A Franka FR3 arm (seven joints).
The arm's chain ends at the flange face. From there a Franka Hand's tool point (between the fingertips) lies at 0.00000 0.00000 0.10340 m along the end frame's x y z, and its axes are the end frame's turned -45 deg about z.
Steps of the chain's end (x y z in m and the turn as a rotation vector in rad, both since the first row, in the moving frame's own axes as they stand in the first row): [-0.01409, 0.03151, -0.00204, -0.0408, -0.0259, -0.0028]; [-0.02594, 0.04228, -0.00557, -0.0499, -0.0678, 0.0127]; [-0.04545, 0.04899, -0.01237, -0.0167, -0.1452, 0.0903]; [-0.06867, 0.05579, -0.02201, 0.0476, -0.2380, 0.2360]
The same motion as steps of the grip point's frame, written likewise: [-0.03712, 0.01341, -0.00216, -0.0105, -0.0472, -0.0028]; [-0.05683, 0.01019, -0.00594, 0.0127, -0.0832, 0.0127]; [-0.07814, -0.00738, -0.01347, 0.0909, -0.1145, 0.0903]; [-0.09922, -0.03122, -0.02503, 0.2019, -0.1346, 0.2360]
